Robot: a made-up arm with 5 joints. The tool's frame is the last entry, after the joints.
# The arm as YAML. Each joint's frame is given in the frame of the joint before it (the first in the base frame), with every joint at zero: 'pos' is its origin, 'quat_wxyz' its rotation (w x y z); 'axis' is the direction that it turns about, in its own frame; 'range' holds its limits. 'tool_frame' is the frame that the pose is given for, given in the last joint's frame.
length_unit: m
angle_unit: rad
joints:
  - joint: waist
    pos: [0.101, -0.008, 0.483]
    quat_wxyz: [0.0, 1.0, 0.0, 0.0]
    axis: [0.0, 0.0, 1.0]
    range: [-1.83, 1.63]
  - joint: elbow
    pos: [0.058, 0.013, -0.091]
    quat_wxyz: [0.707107, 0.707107, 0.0, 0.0]
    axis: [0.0, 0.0, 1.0]
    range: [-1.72, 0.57]
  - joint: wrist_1
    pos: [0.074, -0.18, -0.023]
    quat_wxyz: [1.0, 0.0, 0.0, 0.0]
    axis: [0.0, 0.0, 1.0]
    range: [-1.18, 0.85]
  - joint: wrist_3
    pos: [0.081, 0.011, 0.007]
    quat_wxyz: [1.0, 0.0, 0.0, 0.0]
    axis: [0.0, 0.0, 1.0]
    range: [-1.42, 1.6]
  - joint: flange
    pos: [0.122, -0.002, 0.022]
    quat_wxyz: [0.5, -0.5, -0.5, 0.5]
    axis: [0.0, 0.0, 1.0]
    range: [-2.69, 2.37]
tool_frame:
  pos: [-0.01, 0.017, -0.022]
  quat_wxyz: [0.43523, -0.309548, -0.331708, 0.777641]
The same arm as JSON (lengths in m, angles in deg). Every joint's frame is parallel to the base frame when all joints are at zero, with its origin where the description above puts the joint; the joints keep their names.
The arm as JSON. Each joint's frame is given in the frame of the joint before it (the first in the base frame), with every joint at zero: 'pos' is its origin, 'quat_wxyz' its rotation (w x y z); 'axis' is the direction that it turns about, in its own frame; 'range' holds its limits. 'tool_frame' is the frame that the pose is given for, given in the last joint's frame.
{
  "length_unit": "m",
  "angle_unit": "deg",
  "joints": [
    {
      "joint": "waist",
      "pos": [
        0.101,
        -0.008,
        0.483
      ],
      "quat_wxyz": [
        1.0,
        0.0,
        0.0,
        0.0
      ],
      "axis": "-z",
      "range": [
        -104.85,
        93.39
      ]
    },
    {
      "joint": "elbow",
      "pos": [
        0.058,
        -0.013,
        0.091
      ],
      "quat_wxyz": [
        1.0,
        0.0,
        0.0,
        0.0
      ],
      "axis": "+y",
      "range": [
        -98.55,
        32.66
      ]
    },
    {
      "joint": "wrist_1",
      "pos": [
        0.074,
        -0.023,
        0.18
      ],
      "quat_wxyz": [
        1.0,
        0.0,
        0.0,
        0.0
      ],
      "axis": "+y",
      "range": [
        -67.61,
        48.7
      ]
    },
    {
      "joint": "wrist_3",
      "pos": [
        0.081,
        0.007,
        -0.011
      ],
      "quat_wxyz": [
        1.0,
        0.0,
        0.0,
        0.0
      ],
      "axis": "+y",
      "range": [
        -81.36,
        91.67
      ]
    },
    {
      "joint": "flange",
      "pos": [
        0.122,
        0.022,
        0.002
      ],
      "quat_wxyz": [
        1.0,
        0.0,
        0.0,
        0.0
      ],
      "axis": "-x",
      "range": [
        -154.13,
        135.79
      ]
    }
  ],
  "tool_frame": {
    "pos": [
      0.022,
      -0.017,
      0.01
    ],
    "quat_wxyz": [
      0.768758,
      0.073201,
      -0.330992,
      -0.542307
    ]
  }
}

